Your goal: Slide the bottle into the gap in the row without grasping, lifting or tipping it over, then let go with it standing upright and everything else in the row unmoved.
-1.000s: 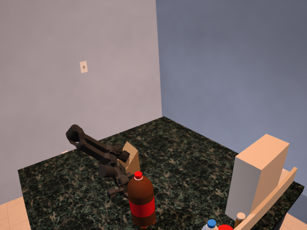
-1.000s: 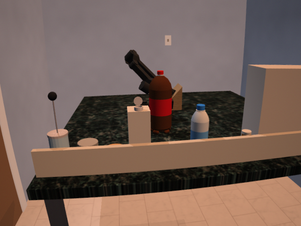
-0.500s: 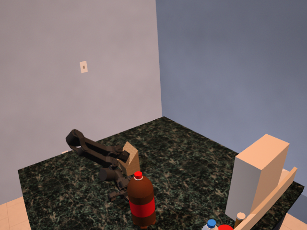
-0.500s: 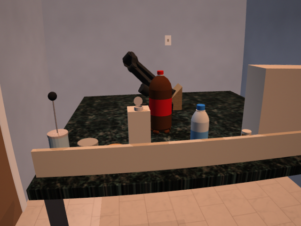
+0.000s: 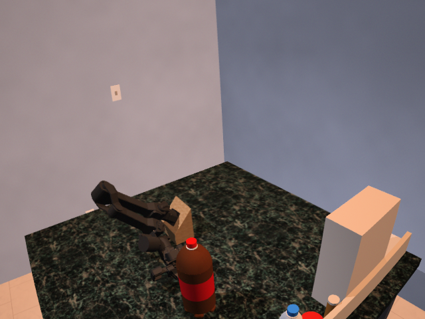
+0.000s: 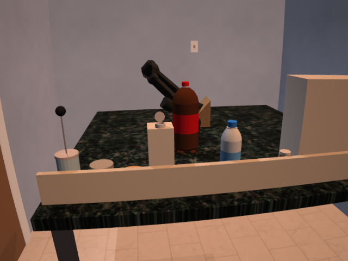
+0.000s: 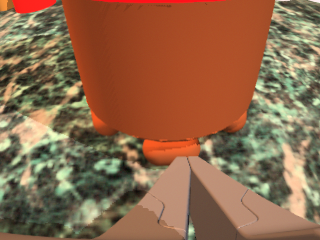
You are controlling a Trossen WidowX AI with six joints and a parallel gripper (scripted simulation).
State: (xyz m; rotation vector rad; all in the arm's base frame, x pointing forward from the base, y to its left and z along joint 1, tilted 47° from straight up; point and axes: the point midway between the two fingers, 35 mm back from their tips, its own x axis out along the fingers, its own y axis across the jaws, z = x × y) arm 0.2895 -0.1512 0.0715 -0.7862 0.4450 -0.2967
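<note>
My hand is 110 mm short of the cola bottle, 100 mm below it and 10 mm to the left of it. The rest, counted from my hand: water bottle (430 mm ahead, 70 mm to the left, 50 mm above); red lid (430 mm ahead, 190 mm to the left, 30 mm below); rail (470 mm ahead, 130 mm to the left).
</note>
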